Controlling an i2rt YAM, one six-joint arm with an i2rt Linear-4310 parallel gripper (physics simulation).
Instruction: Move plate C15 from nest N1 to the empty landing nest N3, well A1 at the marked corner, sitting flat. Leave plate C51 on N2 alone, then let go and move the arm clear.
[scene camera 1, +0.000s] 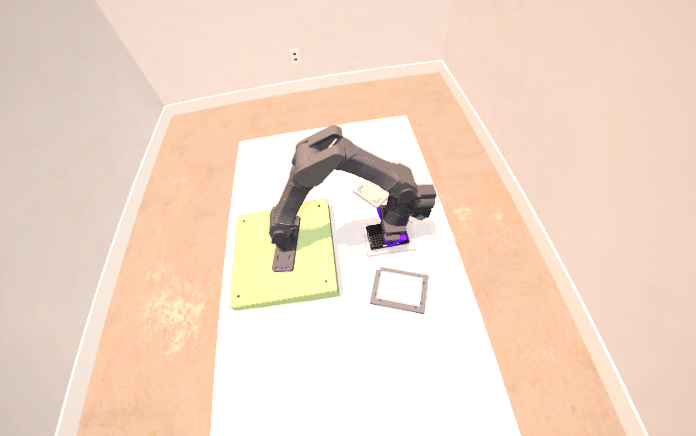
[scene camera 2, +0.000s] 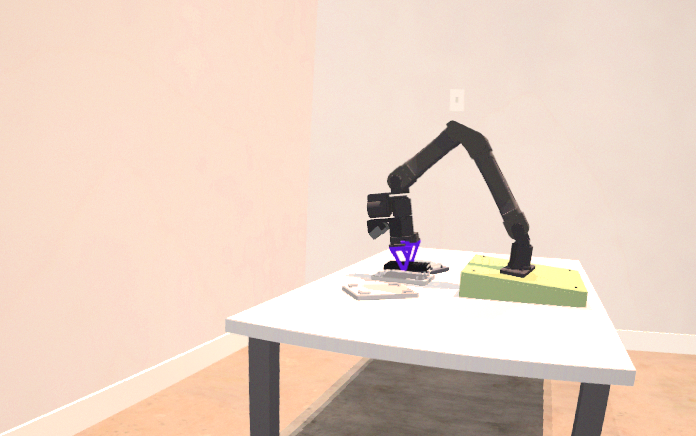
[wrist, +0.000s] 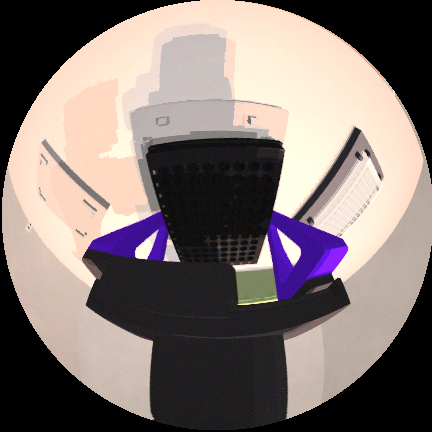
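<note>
My gripper (scene camera 1: 391, 234) (scene camera 2: 404, 266) (wrist: 217, 214), with purple fingers, is shut on the black plate C15 (scene camera 1: 374, 237) (scene camera 2: 422, 266) (wrist: 220, 200). The plate is held about level, right over or in the pale landing nest N3 (scene camera 1: 390, 252) (scene camera 2: 403, 277) (wrist: 200, 117); whether it touches the nest's floor I cannot tell. Its A1 mark cannot be read. The white plate C51 (scene camera 1: 400, 288) (wrist: 352, 200) lies in the dark grey nest N2 (scene camera 1: 398, 307) (wrist: 340, 169). The pale nest N1 (scene camera 1: 370, 193) (scene camera 2: 380, 295) (wrist: 65, 190) is empty.
The arm's base stands on a yellow-green block (scene camera 1: 256, 267) (scene camera 2: 523, 293) (wrist: 256, 284). The white table (scene camera 1: 354, 369) (scene camera 2: 487, 328) bears the nests side by side: N1 and N2 flank N3 closely. Walls stand around the table.
</note>
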